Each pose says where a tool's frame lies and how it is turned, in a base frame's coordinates. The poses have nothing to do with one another.
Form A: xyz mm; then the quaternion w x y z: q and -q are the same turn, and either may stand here.
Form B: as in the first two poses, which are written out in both.
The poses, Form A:
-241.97 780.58 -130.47 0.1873 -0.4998 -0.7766 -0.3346
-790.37 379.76 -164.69 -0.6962 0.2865 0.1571 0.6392
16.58 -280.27 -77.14 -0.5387 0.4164 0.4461 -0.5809
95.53 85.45 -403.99 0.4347 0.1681 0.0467 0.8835
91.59 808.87 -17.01 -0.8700 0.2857 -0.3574 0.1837
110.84 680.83 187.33 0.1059 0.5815 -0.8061 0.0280
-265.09 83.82 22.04 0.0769 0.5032 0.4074 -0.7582
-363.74 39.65 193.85 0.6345 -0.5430 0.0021 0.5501
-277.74 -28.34 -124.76 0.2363 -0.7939 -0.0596 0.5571
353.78 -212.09 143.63 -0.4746 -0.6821 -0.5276 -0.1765
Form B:
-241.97 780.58 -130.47 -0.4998 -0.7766 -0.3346 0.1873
-790.37 379.76 -164.69 -0.2865 -0.1571 -0.6392 0.6962
16.58 -280.27 -77.14 -0.4164 -0.4461 0.5809 0.5387
95.53 85.45 -403.99 0.1681 0.0467 0.8835 0.4347
91.59 808.87 -17.01 -0.2857 0.3574 -0.1837 0.8700
110.84 680.83 187.33 0.5815 -0.8061 0.0280 0.1059
-265.09 83.82 22.04 0.5032 0.4074 -0.7582 0.0769
-363.74 39.65 193.85 -0.5430 0.0021 0.5501 0.6345
-277.74 -28.34 -124.76 -0.7939 -0.0596 0.5571 0.2363
353.78 -212.09 143.63 0.6821 0.5276 0.1765 0.4746

